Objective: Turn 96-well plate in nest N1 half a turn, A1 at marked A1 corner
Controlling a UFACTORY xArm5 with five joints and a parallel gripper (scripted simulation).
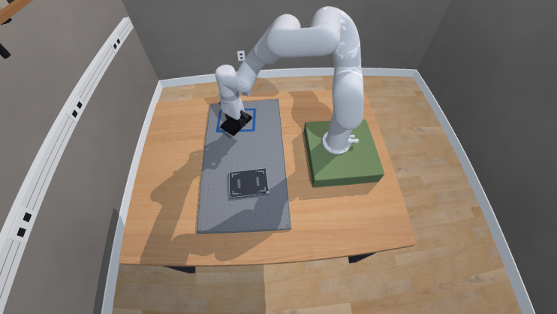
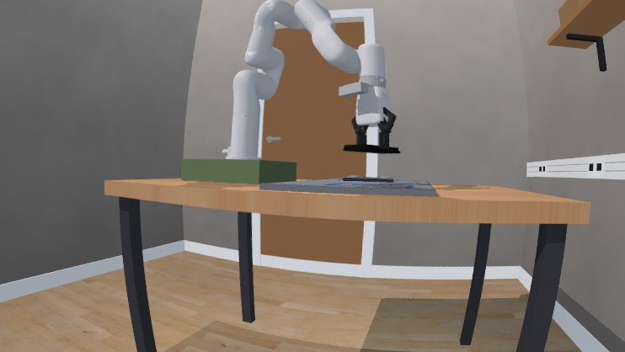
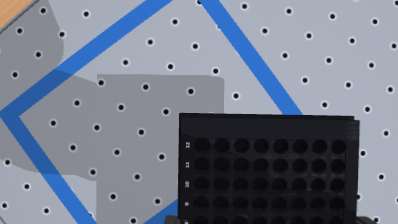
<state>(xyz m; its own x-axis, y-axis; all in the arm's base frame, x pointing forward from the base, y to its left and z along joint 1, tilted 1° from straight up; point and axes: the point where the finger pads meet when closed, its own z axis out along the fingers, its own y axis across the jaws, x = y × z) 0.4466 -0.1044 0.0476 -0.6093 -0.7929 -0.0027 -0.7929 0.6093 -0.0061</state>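
My gripper is now 27 cm to the right of the plate nest N1, 10 cm above it and 6 cm past it. From my hand the other things lie so: black 96-well plate (1 cm below).
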